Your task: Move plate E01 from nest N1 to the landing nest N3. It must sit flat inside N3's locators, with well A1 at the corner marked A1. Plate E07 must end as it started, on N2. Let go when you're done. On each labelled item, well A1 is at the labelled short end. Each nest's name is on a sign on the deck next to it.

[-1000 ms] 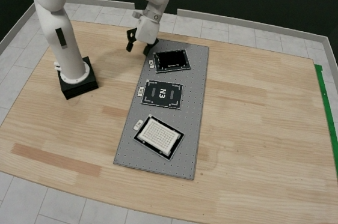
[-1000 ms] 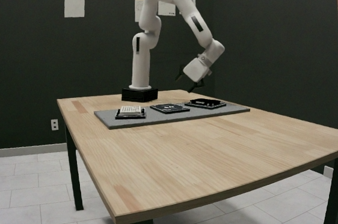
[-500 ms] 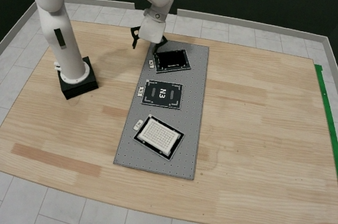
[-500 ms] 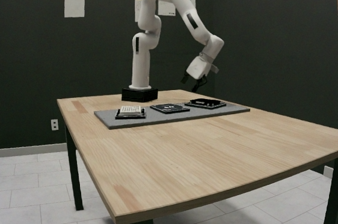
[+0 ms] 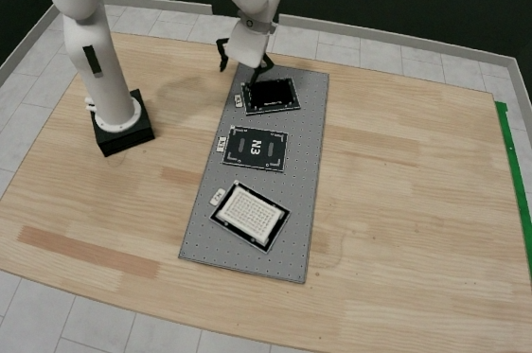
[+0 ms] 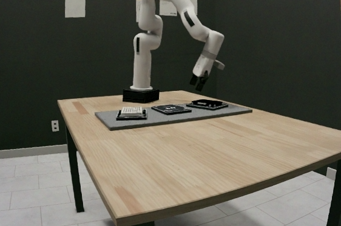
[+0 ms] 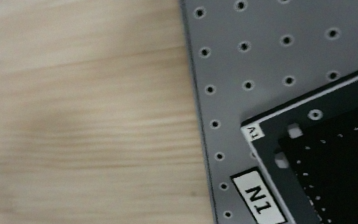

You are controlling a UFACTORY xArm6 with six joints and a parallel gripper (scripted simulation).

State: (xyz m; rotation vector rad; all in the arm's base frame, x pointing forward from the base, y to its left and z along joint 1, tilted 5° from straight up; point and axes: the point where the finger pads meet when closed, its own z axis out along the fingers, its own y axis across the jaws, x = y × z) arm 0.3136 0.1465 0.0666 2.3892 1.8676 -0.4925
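Now: hand 9 cm short of the black plate E01 and 7 cm above it. From my hand the other things lie so: white plate E07: 8 cm ahead, 38 cm to the right, 7 cm below; then nest N3: 7 cm ahead, 19 cm to the right, 8 cm below.
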